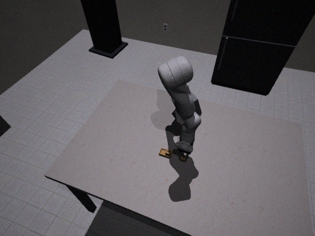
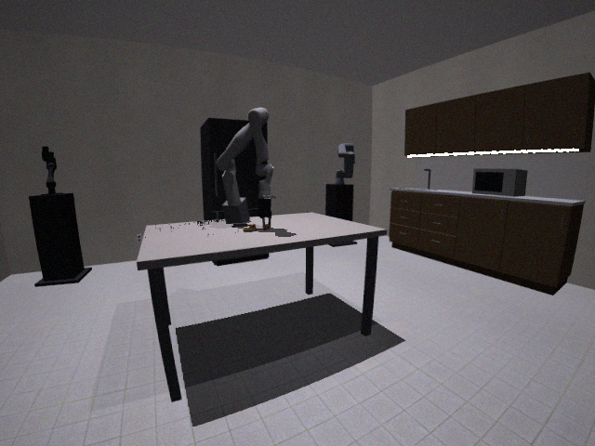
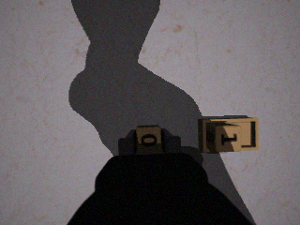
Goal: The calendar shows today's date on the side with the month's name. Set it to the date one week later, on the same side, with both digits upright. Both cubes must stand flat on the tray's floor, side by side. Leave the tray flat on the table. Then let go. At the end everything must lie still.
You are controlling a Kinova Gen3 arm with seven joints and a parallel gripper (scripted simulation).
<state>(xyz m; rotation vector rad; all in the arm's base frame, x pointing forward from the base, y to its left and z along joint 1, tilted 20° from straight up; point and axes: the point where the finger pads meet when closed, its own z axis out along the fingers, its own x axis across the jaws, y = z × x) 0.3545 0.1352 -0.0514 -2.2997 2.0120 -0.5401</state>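
The wooden cube lies 1 cm ahead of my hand and 9 cm to the right of it. The rest, counted from my hand: wooden tray 1 cm ahead, 11 cm to the right, 2 cm below.
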